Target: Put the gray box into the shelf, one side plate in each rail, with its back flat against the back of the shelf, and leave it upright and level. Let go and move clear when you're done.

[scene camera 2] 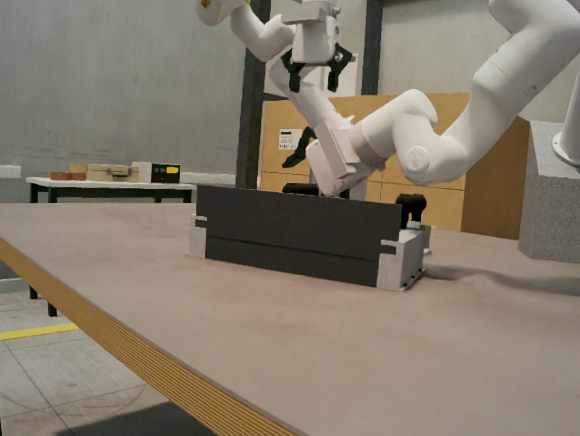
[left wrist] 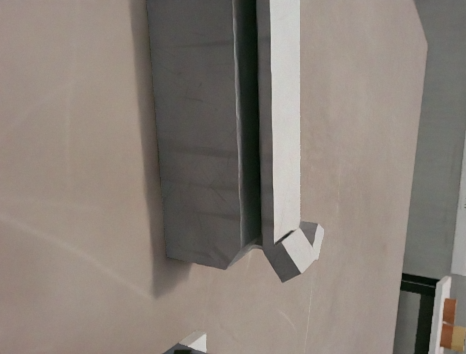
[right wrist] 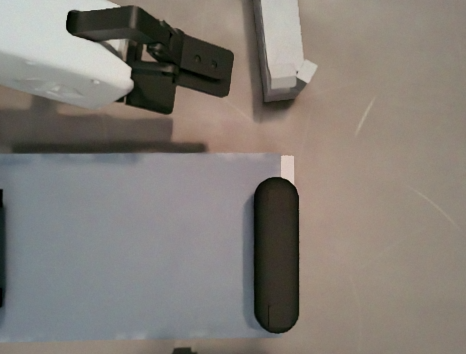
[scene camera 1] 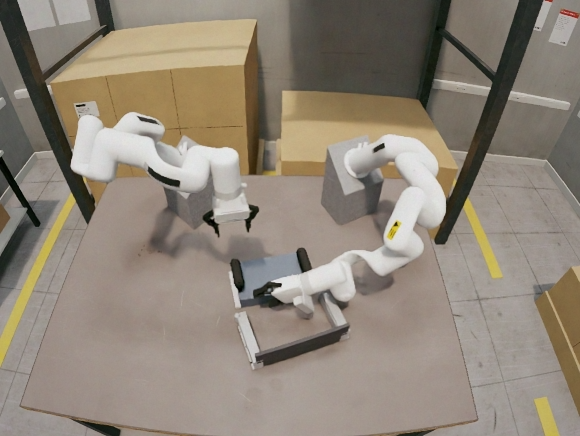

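Where they show: left gripper, fingertip midpoint: (scene camera 2: 295, 188) (right wrist: 198, 87) (scene camera 1: 261, 299); right gripper, fingertip midpoint: (scene camera 2: 312, 91) (scene camera 1: 233, 231); left arm's base, origin of the base link: (scene camera 2: 577, 149) (scene camera 1: 356, 163).
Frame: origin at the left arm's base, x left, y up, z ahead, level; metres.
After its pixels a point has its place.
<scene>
The gray box (scene camera 1: 270, 265) @(y -0.199, x -0.253, z 0.439 m) (right wrist: 130, 240) @(y -0.200, x -0.235, z 0.484 m), blue-gray on top with two black handles and white side plates, lies flat on the table behind the shelf's open end. The shelf (scene camera 1: 302, 345) @(y -0.171, x -0.070, z 0.747 m) (scene camera 2: 295, 235) @(y -0.200, x -0.054, z 0.737 m) has a dark back panel and two pale rails; one rail shows in the left wrist view (left wrist: 285, 115) @(y -0.190, x -0.256, z 0.732 m) and one in the right wrist view (right wrist: 280, 40) @(y -0.190, x -0.275, z 0.702 m). The box is outside the rails. My left gripper (scene camera 1: 260, 295) @(y -0.142, x -0.236, z 0.625 m) (right wrist: 198, 87) @(y -0.142, x -0.236, z 0.625 m) is turned sideways above the box's shelf-side edge, open, one finger partly hidden. My right gripper (scene camera 1: 233, 232) @(y 0.064, x -0.346, z 0.529 m) (scene camera 2: 314, 87) @(y 0.064, x -0.346, z 0.529 m) hangs open, fingers down, behind and above the box.
The left arm reaches low across the table beside the box and one rail. Gray pedestals (scene camera 1: 352, 200) @(y -0.119, x 0.007, z 0.098 m) carry the arms. Large cardboard boxes (scene camera 1: 210, 95) stand behind the table. A side table (scene camera 2: 100, 185) with small boxes stands beyond it.
</scene>
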